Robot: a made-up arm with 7 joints. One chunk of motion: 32 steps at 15 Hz.
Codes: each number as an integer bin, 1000 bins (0 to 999) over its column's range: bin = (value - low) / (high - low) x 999, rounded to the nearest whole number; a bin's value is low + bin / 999 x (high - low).
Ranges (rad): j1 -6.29..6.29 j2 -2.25..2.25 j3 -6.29..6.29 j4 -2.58..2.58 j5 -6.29..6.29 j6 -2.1..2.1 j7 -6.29..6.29
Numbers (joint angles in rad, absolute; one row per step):
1: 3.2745 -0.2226 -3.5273 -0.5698 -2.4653 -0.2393 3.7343
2: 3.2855 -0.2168 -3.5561 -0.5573 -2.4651 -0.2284 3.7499
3: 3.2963 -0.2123 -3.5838 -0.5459 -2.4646 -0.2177 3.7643
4: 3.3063 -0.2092 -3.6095 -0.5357 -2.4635 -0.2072 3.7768
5: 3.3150 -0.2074 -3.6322 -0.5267 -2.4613 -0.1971 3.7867
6: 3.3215 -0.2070 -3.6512 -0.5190 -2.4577 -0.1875 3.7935
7: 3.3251 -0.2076 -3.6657 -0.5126 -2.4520 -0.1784 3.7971
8: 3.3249 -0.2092 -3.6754 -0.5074 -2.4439 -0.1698 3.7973
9: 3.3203 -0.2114 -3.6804 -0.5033 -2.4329 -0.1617 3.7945
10: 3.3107 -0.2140 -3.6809 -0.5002 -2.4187 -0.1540 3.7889
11: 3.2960 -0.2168 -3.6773 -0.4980 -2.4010 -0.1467 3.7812
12: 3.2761 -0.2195 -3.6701 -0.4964 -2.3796 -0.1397 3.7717
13: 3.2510 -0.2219 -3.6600 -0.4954 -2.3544 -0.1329 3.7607
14: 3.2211 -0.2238 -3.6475 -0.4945 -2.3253 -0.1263 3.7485
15: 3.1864 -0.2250 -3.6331 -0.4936 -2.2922 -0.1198 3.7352
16: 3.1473 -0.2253 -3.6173 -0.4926 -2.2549 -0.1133 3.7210
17: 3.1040 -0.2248 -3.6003 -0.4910 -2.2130 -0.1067 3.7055
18: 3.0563 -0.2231 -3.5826 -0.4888 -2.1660 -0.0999 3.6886
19: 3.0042 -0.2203 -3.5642 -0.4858 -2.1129 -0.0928 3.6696
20: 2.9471 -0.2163 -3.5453 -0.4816 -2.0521 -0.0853 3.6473
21: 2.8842 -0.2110 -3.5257 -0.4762 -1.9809 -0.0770 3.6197
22: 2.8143 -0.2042 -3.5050 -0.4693 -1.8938 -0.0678 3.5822
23: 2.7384 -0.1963 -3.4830 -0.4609 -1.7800 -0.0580 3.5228
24: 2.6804 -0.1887 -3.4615 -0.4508 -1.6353 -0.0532 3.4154
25: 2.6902 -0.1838 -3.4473 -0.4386 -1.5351 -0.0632 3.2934
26: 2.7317 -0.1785 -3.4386 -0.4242 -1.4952 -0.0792 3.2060
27: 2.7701 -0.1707 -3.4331 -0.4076 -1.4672 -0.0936 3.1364
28: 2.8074 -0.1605 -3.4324 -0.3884 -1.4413 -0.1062 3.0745
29: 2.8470 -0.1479 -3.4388 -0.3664 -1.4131 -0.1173 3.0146
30: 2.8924 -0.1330 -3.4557 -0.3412 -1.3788 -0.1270 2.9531
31: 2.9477 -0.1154 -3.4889 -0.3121 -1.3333 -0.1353 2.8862
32: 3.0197 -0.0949 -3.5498 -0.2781 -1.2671 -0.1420 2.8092
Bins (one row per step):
1: 760 450 219 389 304 443 796
2: 760 451 217 392 304 445 797
3: 761 452 215 394 304 448 798
4: 762 453 213 396 304 450 799
5: 763 453 211 398 304 453 800
6: 763 454 210 399 304 455 801
7: 764 453 208 400 305 457 801
8: 764 453 208 401 305 459 801
9: 763 453 207 402 306 461 801
10: 762 452 207 403 307 463 800
11: 761 451 207 403 309 465 800
12: 760 451 208 403 311 466 799
13: 758 450 209 404 313 468 798
14: 755 450 210 404 315 469 797
15: 753 450 211 404 317 471 796
16: 749 449 212 404 320 473 795
17: 746 450 214 404 324 474 794
18: 742 450 215 405 327 476 792
19: 738 451 216 405 332 477 791
20: 734 451 218 406 337 479 789
21: 729 453 220 407 342 481 787
22: 723 454 221 409 349 483 784
23: 717 456 223 410 358 486 779
24: 712 458 225 412 370 487 771
25: 713 459 226 415 378 484 761
26: 716 460 226 417 381 481 754
27: 719 462 227 421 383 477 749
28: 722 464 227 424 385 474 744
29: 726 467 226 429 387 472 739
30: 729 470 225 433 390 469 734
31: 734 474 222 439 394 467 729
32: 739 478 218 446 399 466 723

